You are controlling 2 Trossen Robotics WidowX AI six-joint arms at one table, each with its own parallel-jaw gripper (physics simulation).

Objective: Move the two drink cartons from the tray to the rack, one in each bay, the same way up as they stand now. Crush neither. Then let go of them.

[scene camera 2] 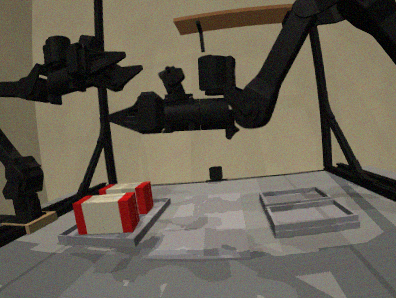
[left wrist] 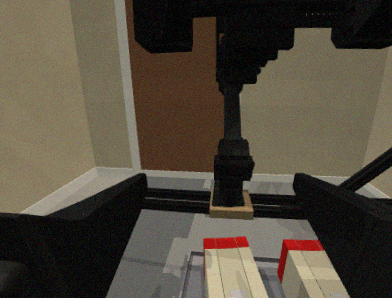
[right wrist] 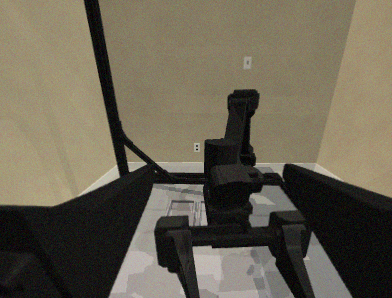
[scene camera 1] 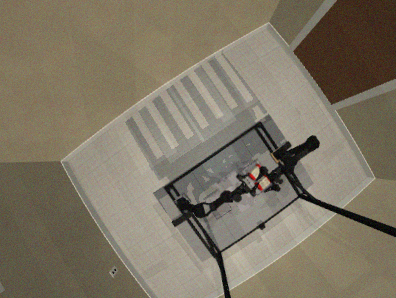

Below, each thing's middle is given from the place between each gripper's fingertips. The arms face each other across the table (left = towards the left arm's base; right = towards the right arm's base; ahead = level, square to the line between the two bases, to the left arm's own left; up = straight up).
My left hand is 6 cm past the grey tray (scene camera 2: 128, 239), 8 cm to the left of it and 22 cm above it. From my left hand the other things lie so: flat mat (scene camera 2: 212, 227): 10 cm behind, 13 cm to the left, 23 cm below.
Right now my right hand is 3 cm past the grey tray, 10 cm to the left of it and 34 cm above it. From my right hand the other things lie so: flat mat 6 cm behind, 10 cm to the left, 35 cm below.
